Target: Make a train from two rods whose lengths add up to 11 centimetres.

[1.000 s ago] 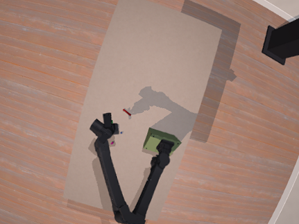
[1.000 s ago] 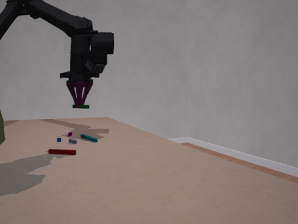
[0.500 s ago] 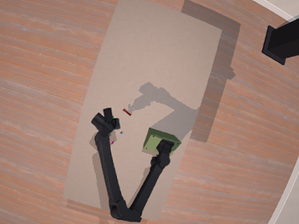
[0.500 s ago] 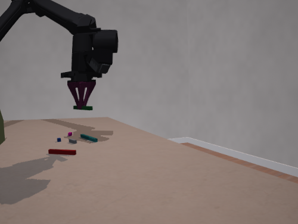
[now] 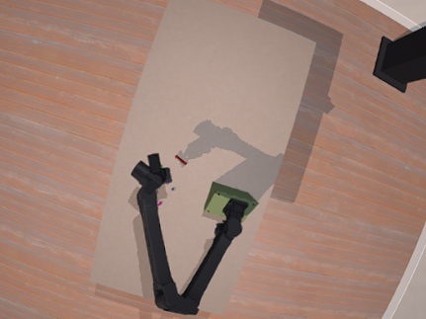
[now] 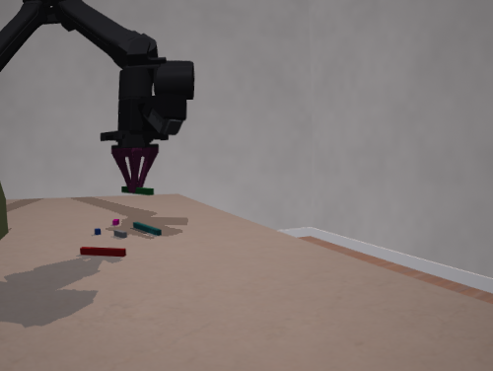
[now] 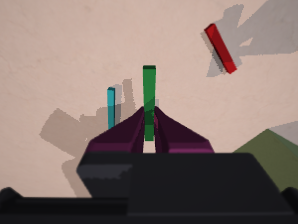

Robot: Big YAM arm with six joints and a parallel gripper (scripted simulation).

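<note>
My hand is 90 mm above the grey rod, 50 mm to the right of it and 30 mm past it. The rest, counted from my hand: green rod: right at my hand; then blue rod: 90 mm below, 80 mm to the left, 70 mm behind; then turquoise rod: 90 mm to the left, 90 mm below, 30 mm ahead.
</note>
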